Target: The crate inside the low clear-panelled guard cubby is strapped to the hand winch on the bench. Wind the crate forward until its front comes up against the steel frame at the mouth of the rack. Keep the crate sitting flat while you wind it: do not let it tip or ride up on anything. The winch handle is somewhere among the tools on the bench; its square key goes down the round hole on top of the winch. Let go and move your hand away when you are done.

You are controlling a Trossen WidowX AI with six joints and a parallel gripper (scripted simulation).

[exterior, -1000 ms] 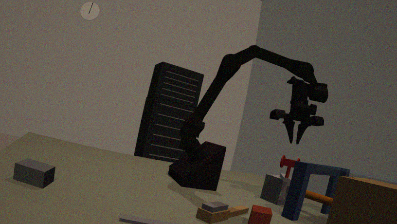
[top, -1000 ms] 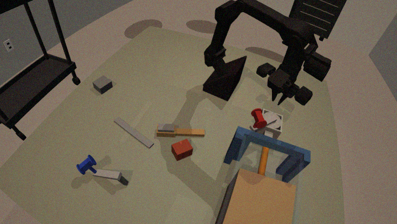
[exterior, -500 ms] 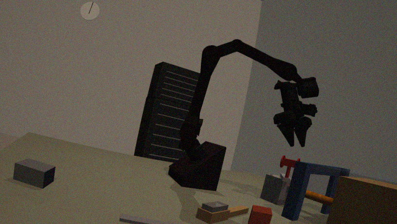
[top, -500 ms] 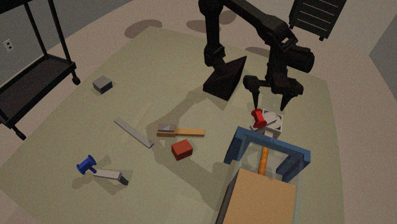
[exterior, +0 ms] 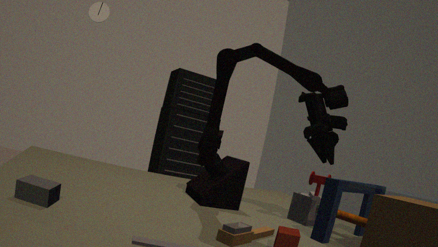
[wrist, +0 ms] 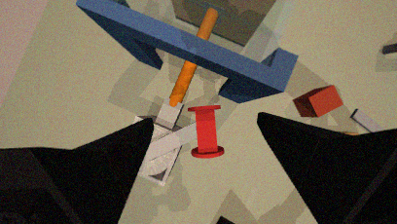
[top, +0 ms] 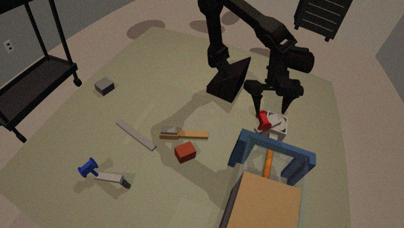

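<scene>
My gripper tip is 60 mm above the red knob, 10 mm to the left of it and 10 mm past it. The rest, counted from my gripper tip: grey winch 170 mm below, 100 mm behind, 50 mm to the left; then red-knobbed winch handle 90 mm below, 40 mm behind, 20 mm to the left; then wooden brush 270 mm to the right, 180 mm below, 50 mm ahead.
</scene>
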